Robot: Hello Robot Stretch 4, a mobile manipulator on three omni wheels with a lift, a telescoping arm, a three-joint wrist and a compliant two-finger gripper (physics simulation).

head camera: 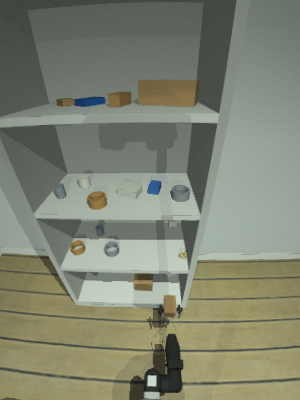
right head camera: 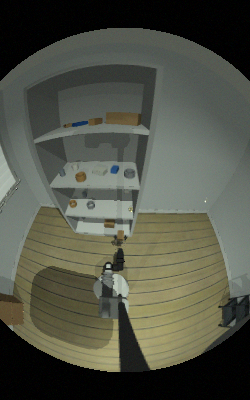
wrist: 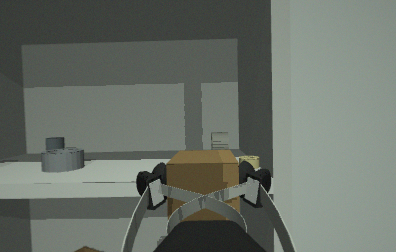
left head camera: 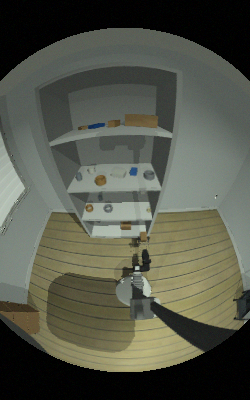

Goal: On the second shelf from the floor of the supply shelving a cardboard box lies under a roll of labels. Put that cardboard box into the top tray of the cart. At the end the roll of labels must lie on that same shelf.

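Places are measured from the robot's base along level axes (x ahead, y left, z up), in metres.
Pixels of known places: gripper, fingertip midpoint: (head camera: 169, 304) (right head camera: 120, 234) (wrist: 203, 176) (left head camera: 142, 235).
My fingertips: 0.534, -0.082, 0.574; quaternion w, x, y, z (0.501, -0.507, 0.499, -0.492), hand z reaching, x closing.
Ahead of a thing's pixels: the offset from my fingertips to its top centre, as dx, dy, dz. "spot": to the spot under its first point. Level surfaces: height alone.
My gripper (head camera: 170, 310) (wrist: 203, 176) is shut on a brown cardboard box {-0.004, -0.001, +0.023} (head camera: 170, 302) (left head camera: 143, 236) (right head camera: 120, 234) (wrist: 200, 167) and holds it in the air in front of the shelving, near its right side. On the second shelf from the floor {dz -0.068} (head camera: 145, 260) (wrist: 110, 172), a pale yellow ring-shaped roll {+0.365, -0.111, -0.043} (head camera: 183, 257) (wrist: 249, 162) sits at the right, and a whitish cylinder {+0.661, -0.056, +0.002} (head camera: 172, 224) (wrist: 219, 140) is farther back. I cannot tell for certain which is the roll of labels. The dark cart (left head camera: 244, 306) (right head camera: 229, 312) shows partly at the right edge of both side head views.
The same shelf holds an orange ring {+0.393, +0.625, -0.018} (head camera: 77, 251), a grey ring {+0.393, +0.379, -0.020} (head camera: 111, 253) (wrist: 62, 161) and a dark cylinder {+0.562, +0.506, +0.002} (head camera: 100, 230) (wrist: 55, 142). Another brown box {+0.454, +0.168, -0.425} (head camera: 143, 282) is on the bottom shelf. The shelving's right upright {spot: +0.250, -0.158, +0.090} (wrist: 281, 100) is close to the gripper. Brown boxes (left head camera: 22, 317) stand at lower left.
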